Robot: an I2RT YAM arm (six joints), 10 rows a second.
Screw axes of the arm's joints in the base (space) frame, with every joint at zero. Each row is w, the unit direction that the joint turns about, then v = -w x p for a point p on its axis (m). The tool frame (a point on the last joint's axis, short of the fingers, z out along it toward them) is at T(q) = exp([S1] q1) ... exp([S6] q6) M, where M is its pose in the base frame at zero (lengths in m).
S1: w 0 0 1 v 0 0 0
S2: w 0 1 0 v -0.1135 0 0.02
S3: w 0 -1 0 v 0.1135 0 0.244
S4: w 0 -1 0 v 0.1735 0 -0.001
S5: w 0 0 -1 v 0 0.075 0
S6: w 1 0 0 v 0 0.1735 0
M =
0 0 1 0.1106
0 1 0 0
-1 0 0 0.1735
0 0 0 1
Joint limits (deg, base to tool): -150..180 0..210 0..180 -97..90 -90..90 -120..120
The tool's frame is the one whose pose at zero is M.
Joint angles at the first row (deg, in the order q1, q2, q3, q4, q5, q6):
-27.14 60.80 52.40 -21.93 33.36 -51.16
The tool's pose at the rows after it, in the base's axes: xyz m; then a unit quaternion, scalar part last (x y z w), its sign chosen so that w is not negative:
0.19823 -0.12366 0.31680 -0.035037 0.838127 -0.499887 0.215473
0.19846 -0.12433 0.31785 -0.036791 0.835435 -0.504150 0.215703
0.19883 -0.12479 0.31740 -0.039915 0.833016 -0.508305 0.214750
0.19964 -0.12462 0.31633 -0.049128 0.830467 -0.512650 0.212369
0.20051 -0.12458 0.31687 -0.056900 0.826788 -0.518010 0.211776
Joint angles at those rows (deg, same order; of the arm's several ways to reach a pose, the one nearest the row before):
-27.14 60.79 52.38 -20.82 33.47 -51.92
-27.25 60.79 52.38 -20.16 33.56 -52.60
-27.29 60.80 52.07 -19.31 33.69 -53.38
-27.16 60.80 51.64 -18.35 33.71 -54.76
-27.05 60.79 51.46 -17.37 33.74 -56.10

